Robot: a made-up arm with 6 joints.
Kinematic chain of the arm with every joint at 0, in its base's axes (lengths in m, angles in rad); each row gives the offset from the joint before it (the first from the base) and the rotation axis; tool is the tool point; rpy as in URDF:
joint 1: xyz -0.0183 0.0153 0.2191 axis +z
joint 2: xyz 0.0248 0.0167 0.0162 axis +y
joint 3: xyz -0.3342 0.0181 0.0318 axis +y
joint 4: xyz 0.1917 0.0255 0.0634 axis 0.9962 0 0.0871
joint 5: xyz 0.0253 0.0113 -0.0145 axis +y
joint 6: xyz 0.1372 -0.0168 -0.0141 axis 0.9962 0 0.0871
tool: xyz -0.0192 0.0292 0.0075 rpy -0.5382 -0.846 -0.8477
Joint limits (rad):
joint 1: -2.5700..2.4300
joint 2: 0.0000..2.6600
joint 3: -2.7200..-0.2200
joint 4: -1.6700..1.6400
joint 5: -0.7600..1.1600
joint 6: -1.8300..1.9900
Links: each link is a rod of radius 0.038 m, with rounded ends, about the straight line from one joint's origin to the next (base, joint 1, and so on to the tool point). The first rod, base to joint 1, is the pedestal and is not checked.
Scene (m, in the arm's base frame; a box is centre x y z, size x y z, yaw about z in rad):
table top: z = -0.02
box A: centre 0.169 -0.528 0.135 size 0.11 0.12 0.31 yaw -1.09
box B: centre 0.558 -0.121 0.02 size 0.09 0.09 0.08 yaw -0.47
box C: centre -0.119 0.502 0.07 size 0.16 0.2 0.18 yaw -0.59
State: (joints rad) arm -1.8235 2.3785 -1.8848 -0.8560 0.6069 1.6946
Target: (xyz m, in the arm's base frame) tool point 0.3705 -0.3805 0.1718
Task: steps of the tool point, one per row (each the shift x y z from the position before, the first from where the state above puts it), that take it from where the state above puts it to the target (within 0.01 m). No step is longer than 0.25 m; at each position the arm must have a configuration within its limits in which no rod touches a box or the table.
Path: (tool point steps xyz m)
1: 0.1684 -0.0213 0.1296
2: 0.1592 0.0639 0.1257
3: 0.1086 0.1307 0.1109
4: 0.0721 -0.0595 -0.1639
5: 0.0411 -0.0014 -0.1819
6: -0.0019 0.0525 -0.1724

